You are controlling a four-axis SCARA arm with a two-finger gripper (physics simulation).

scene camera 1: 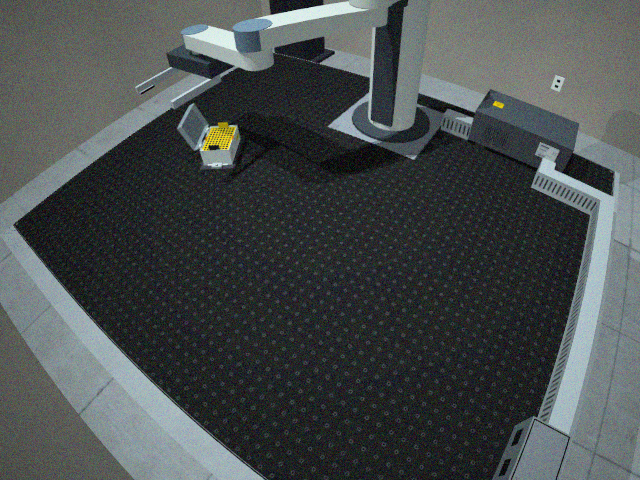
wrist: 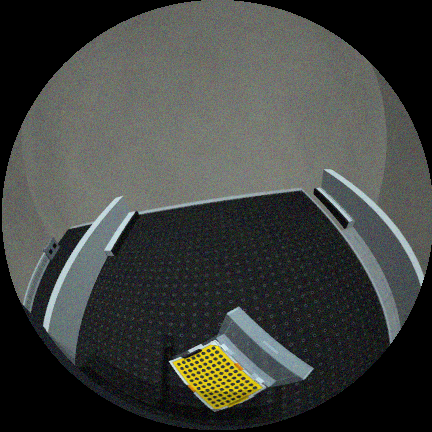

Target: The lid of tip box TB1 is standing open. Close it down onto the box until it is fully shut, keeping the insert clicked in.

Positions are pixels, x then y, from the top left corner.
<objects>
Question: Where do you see a translucent lid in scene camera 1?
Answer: At 193,126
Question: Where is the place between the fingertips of the gripper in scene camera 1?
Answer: At 153,97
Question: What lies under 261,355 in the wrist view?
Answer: A translucent lid.
</objects>
